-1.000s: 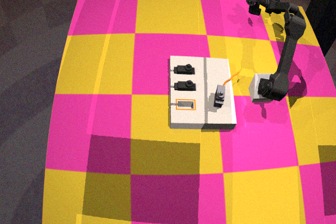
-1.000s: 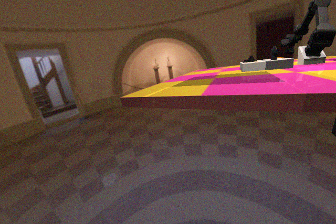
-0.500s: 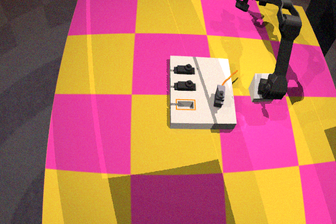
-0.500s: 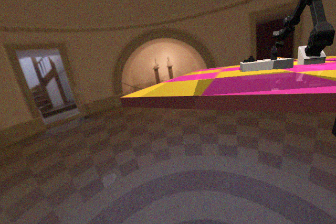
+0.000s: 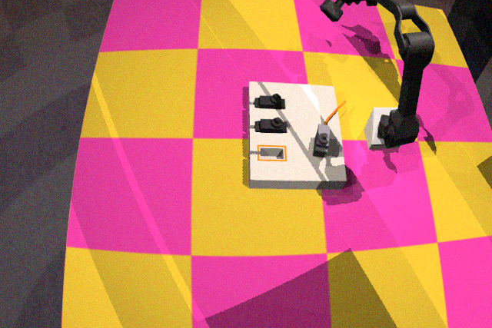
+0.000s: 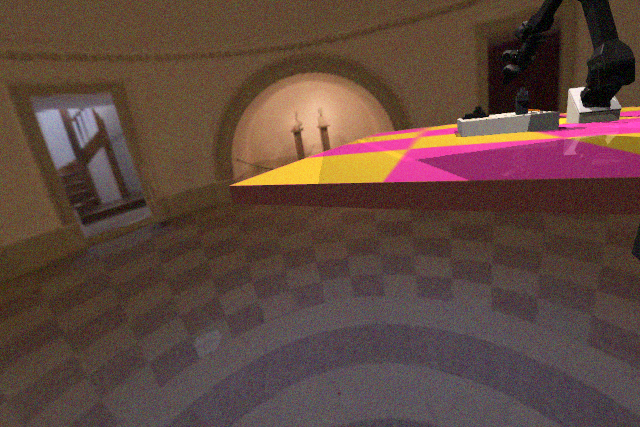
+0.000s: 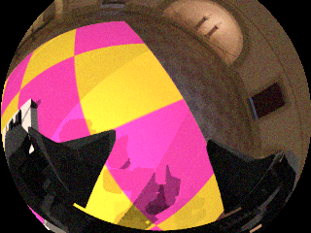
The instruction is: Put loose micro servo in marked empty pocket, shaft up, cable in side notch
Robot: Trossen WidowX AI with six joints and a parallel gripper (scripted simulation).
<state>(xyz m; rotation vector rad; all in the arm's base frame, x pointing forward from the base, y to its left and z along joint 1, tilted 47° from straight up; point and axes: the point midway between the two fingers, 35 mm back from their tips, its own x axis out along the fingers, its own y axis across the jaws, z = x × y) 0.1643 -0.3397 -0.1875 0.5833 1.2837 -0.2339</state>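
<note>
The white deck lies 400 mm to the left of my gripper tip, 160 mm below it and 60 mm ahead of it.
</note>
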